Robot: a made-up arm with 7 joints.
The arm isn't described. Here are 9 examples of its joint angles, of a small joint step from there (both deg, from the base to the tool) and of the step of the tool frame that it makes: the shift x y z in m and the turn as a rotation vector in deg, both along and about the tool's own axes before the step.
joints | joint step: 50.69 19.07 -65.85 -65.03 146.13 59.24 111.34 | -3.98 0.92 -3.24 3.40 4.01 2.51 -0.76
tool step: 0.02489 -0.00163 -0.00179 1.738 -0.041 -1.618
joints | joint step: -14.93 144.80 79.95 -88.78 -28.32 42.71 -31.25 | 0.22 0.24 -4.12 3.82 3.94 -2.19 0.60
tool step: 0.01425 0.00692 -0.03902 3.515 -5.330 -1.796
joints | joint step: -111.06 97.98 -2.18 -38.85 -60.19 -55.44 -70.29 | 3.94 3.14 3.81 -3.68 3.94 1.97 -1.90
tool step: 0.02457 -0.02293 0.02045 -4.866 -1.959 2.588
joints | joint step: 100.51 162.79 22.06 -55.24 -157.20 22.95 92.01 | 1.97 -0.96 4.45 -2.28 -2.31 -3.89 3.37
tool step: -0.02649 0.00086 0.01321 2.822 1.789 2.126
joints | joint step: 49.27 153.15 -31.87 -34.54 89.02 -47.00 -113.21 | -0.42 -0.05 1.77 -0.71 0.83 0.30 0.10
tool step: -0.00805 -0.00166 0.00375 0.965 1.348 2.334
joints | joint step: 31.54 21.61 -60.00 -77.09 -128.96 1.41 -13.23 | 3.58 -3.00 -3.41 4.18 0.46 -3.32 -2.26
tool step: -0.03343 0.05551 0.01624 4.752 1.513 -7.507
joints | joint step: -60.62 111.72 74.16 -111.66 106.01 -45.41 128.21 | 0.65 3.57 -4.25 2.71 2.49 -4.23 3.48
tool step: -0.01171 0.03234 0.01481 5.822 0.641 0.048
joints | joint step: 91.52 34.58 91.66 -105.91 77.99 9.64 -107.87 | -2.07 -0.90 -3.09 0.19 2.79 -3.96 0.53
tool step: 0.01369 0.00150 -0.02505 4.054 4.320 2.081
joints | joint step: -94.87 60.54 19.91 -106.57 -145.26 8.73 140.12 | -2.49 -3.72 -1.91 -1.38 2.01 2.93 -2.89
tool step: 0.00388 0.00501 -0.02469 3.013 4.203 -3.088
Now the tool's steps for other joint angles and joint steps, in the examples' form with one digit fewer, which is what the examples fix.
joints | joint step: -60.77 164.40 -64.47 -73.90 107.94 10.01 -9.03 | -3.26 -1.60 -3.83 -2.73 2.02 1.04 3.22
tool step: 0.0133 -0.0421 -0.0045 4.99 0.88 7.46
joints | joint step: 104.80 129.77 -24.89 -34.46 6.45 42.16 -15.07 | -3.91 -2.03 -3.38 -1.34 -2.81 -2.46 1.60
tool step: 0.0147 0.0047 -0.0253 1.20 -0.61 -3.25
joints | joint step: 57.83 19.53 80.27 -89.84 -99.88 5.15 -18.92 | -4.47 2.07 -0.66 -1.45 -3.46 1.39 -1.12
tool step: -0.0386 0.0104 0.0283 -2.62 3.46 1.32
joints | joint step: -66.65 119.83 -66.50 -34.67 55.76 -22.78 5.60 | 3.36 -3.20 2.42 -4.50 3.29 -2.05 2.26
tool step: 0.0150 -0.0035 -0.0686 10.48 -2.30 1.23
